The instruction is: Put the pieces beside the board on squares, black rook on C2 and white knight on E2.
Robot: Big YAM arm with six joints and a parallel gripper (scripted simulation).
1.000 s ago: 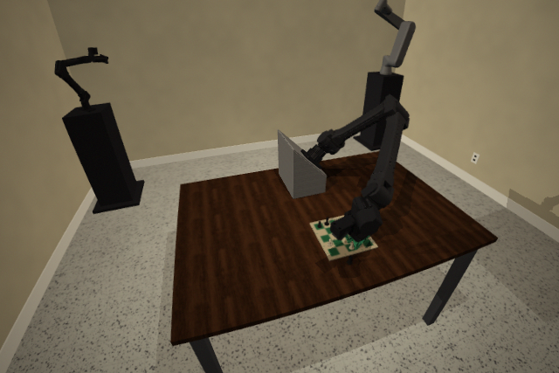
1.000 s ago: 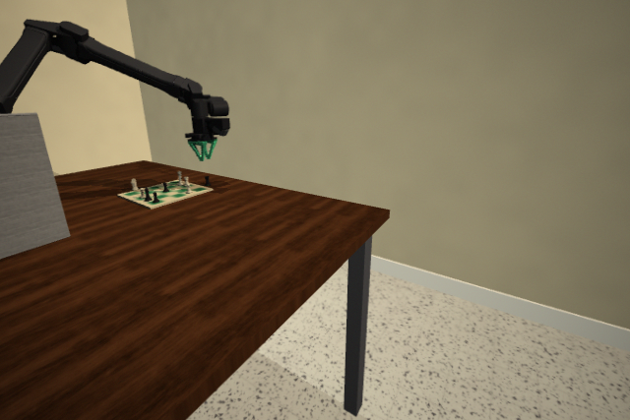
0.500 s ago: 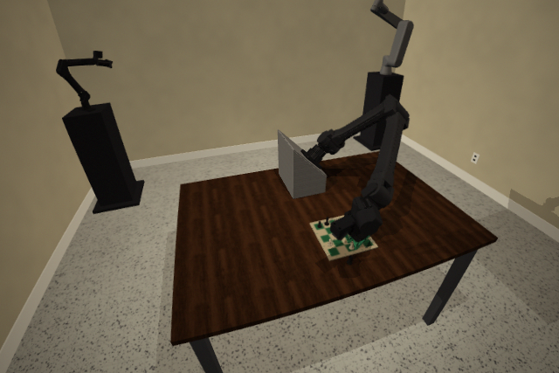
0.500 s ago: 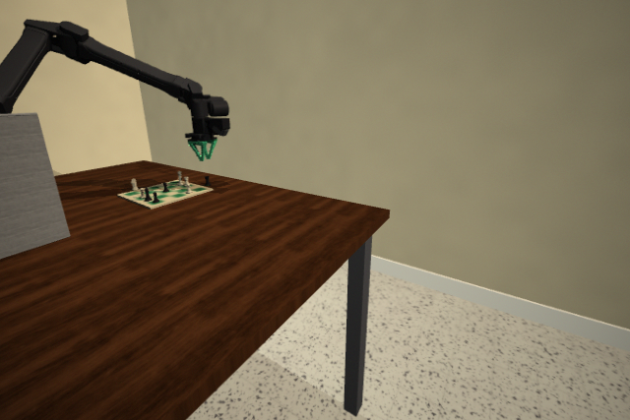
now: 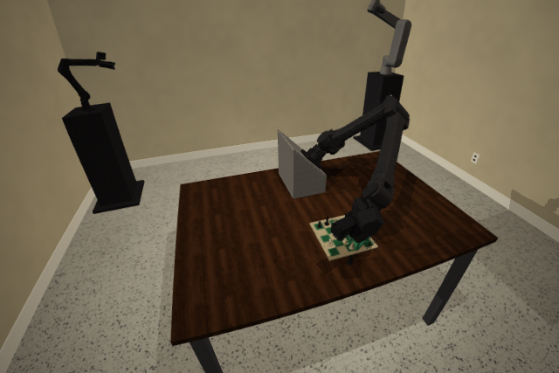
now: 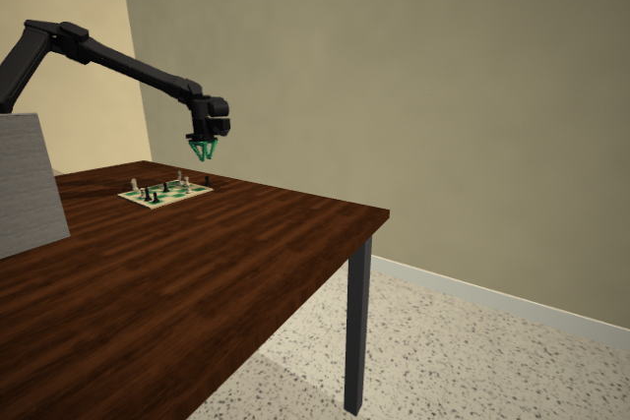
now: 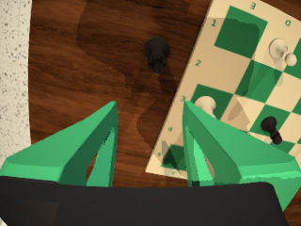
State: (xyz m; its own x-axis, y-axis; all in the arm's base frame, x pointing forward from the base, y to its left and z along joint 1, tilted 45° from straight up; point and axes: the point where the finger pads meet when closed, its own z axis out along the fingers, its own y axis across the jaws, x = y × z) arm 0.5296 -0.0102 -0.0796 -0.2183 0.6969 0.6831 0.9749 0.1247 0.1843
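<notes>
The black rook is 90 mm below my hand. Round my hand: green-and-cream chessboard: 140 mm behind, 100 mm below, 50 mm to the left; white knight: 190 mm to the left, 170 mm behind, 90 mm below.
</notes>
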